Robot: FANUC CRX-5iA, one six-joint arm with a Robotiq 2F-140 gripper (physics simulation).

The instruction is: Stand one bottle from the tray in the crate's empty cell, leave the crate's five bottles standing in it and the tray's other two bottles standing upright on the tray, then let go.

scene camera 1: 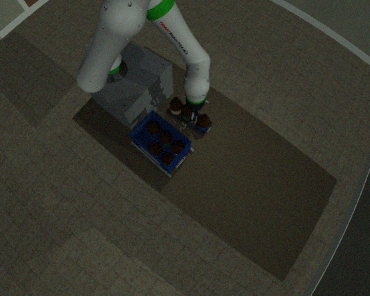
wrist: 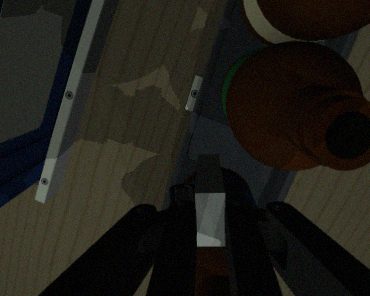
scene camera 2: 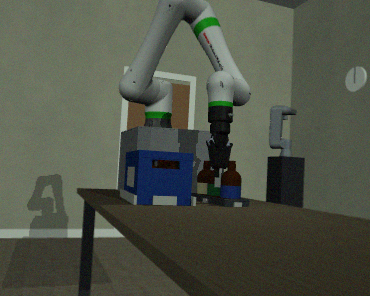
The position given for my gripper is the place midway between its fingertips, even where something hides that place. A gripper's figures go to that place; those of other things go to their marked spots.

Labels:
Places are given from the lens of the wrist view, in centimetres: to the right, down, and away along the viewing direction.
my gripper (wrist: 208, 173): 2, 2, 21
green-label bottle (wrist: 291, 106): 4, -2, 12

